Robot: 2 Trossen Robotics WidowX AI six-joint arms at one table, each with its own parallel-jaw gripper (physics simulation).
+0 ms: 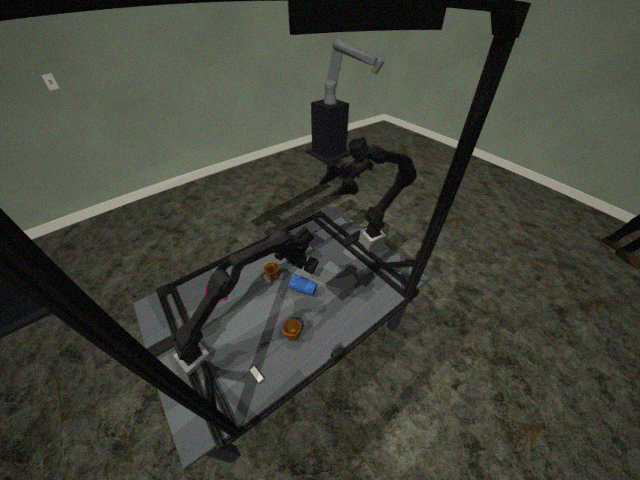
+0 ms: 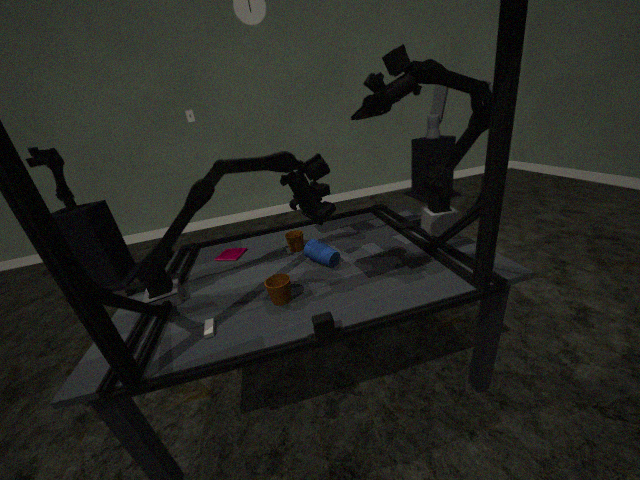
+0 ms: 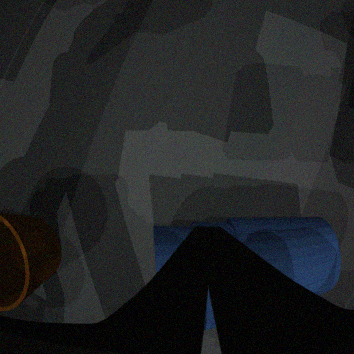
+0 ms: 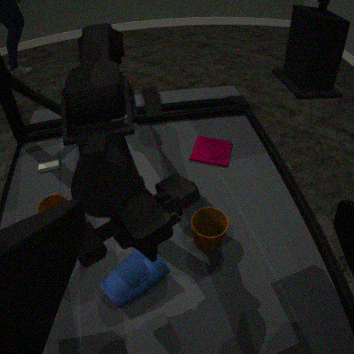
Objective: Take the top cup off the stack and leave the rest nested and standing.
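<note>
Two orange cups stand upright and apart on the table. One cup stands at the back beside a blue cylinder that lies on its side. The other cup stands nearer the front. I cannot tell whether either cup has others nested in it. My left gripper is shut and empty, just above the blue cylinder. My right gripper is open and empty, high above the table's back edge.
A pink flat square lies at the far left of the table. A small white block lies near the front left. Black frame rails border the table, and a tall black post stands at the right corner.
</note>
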